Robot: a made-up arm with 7 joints.
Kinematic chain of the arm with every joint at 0, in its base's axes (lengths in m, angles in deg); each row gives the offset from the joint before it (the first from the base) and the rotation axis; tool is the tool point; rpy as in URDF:
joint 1: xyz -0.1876 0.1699 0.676 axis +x
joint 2: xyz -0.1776 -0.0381 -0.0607 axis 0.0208 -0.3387 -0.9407
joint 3: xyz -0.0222 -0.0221 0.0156 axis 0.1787 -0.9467 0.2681
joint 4: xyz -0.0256 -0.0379 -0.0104 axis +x
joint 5: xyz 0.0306 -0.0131 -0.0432 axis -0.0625 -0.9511 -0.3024
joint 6: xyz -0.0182 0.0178 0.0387 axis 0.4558 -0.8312 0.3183
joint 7: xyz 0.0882 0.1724 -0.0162 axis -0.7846 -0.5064 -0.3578
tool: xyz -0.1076 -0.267 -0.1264 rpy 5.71 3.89 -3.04
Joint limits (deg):
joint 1: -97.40..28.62
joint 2: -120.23..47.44
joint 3: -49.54..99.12
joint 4: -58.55..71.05
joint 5: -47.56..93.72
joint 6: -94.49..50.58
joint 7: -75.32..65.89
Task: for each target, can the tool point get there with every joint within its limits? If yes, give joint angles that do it. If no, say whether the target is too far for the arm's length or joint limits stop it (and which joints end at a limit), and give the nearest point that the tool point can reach.
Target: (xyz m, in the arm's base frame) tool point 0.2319 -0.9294 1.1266
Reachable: no: too far | nearest point -0.1722 -0.2045 0.8295 | short by 0.881 m
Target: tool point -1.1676 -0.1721 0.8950
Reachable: no: too far | nearest point -0.7280 -0.0236 0.7999 | short by 0.474 m
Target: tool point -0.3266 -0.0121 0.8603
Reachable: yes | joints -74.30 -70.10 2.41 -4.42 54.69 -31.18 36.13
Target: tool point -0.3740 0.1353 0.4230
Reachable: yes | joints -29.87 -74.35 4.40 27.26 59.37 12.29 -53.86
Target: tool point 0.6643 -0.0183 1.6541
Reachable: no: too far | nearest point -0.0741 0.0732 0.9871 | short by 0.999 m
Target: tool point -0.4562 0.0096 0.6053
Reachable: yes | joints -50.93 15.88 -32.04 52.11 -15.86 39.56 30.55
